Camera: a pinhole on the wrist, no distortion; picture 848 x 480 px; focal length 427.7 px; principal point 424.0 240.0 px. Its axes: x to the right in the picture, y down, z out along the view. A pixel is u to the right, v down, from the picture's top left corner.
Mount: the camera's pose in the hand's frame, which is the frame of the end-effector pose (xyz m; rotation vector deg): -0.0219 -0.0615 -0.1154 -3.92 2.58 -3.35
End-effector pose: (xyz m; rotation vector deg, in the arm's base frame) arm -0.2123 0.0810 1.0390 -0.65 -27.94 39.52
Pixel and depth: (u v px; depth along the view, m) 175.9 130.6 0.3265
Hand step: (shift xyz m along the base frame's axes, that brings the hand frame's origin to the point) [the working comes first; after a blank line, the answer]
In the camera's frame: -0.1894 -0.0835 0.3265

-0.1627 -0.2425 0.1320
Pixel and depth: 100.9 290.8 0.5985
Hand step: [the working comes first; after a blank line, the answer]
In the camera's frame: -0.4521 0.0711 0.5985

-0.5548 -0.2844 0.2386
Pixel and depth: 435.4 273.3 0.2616
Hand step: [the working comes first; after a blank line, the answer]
In the camera's frame: 0.0070 0.0204 0.2616

-0.0489 -0.0409 0.1309
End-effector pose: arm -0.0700 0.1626 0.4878 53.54 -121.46 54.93
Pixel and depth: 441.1 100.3 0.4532
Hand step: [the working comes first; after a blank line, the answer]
In the camera's frame: 0.0181 -0.1480 0.4532

0.0536 -0.3685 -0.1152
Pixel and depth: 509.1 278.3 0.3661
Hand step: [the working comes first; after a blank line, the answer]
In the camera's frame: 0.0728 0.0328 0.3661

-0.0913 -0.2245 -0.0761
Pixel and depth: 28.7 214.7 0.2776
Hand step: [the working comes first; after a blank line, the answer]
In the camera's frame: -0.2566 -0.0164 0.2776

0.1400 -0.0699 -0.2795
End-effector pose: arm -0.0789 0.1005 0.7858 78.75 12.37 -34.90
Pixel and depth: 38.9 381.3 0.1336
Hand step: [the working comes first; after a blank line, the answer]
In the camera's frame: -0.1203 0.0441 0.1336

-0.1150 0.0180 0.0676
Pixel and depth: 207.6 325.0 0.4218
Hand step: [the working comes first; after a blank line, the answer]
In the camera's frame: -0.2134 0.0838 0.4218

-0.2035 -0.2323 0.2187
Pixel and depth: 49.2 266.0 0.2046
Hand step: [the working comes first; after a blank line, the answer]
In the camera's frame: -0.1793 0.0124 0.2046

-0.1899 -0.0400 0.0911
